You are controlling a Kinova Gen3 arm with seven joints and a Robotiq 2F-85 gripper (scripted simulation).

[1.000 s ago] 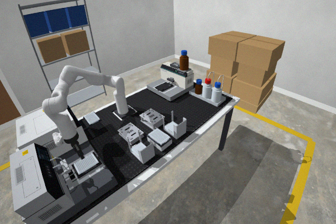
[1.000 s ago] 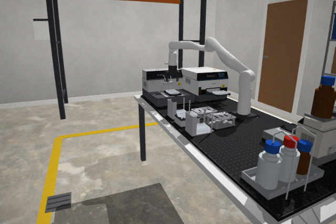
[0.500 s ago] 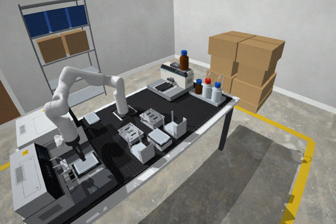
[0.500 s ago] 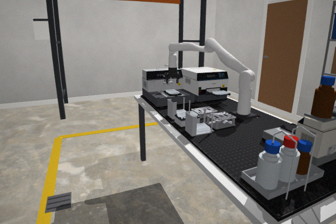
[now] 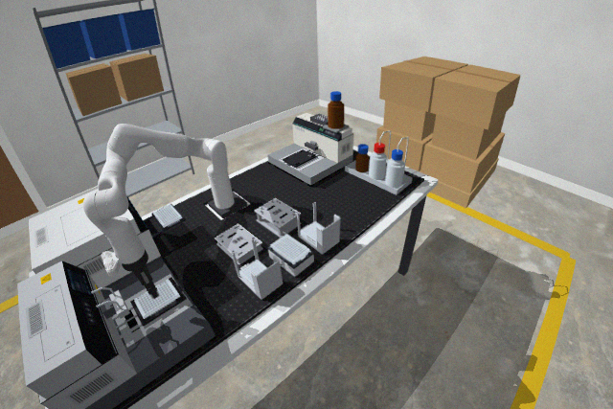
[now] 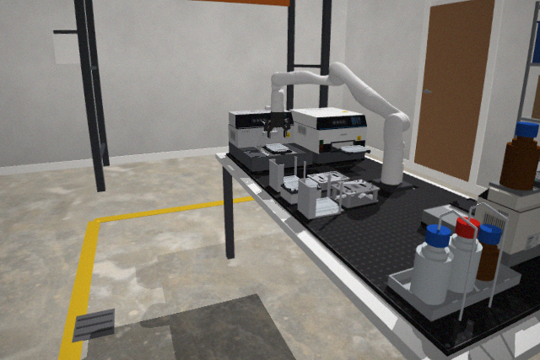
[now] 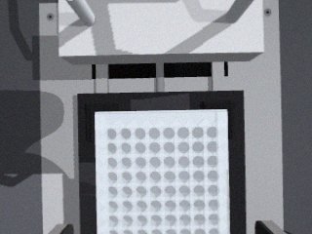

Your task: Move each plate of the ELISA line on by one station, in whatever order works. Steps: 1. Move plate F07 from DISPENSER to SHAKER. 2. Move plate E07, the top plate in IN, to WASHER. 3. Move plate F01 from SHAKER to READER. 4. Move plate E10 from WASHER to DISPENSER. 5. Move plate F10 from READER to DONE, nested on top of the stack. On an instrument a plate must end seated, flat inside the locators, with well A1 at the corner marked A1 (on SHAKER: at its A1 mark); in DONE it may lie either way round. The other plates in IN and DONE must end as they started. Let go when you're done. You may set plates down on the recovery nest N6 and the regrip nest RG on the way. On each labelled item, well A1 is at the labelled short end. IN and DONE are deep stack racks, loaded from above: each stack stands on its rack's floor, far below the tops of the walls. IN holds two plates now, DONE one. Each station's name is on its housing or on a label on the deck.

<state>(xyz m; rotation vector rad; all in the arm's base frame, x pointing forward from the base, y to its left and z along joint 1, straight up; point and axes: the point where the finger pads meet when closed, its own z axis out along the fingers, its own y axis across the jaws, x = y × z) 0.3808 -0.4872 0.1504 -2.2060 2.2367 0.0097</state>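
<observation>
Now: hand 70 mm above the washer stage. Also, from my hand: dispenser deck 350 mm behind, 970 mm to the left, 140 mm below; brown bottle 240 mm behind, 1130 mm to the left, 120 mm above; dispenser stage 350 mm behind, 960 mm to the left, 100 mm below.
</observation>
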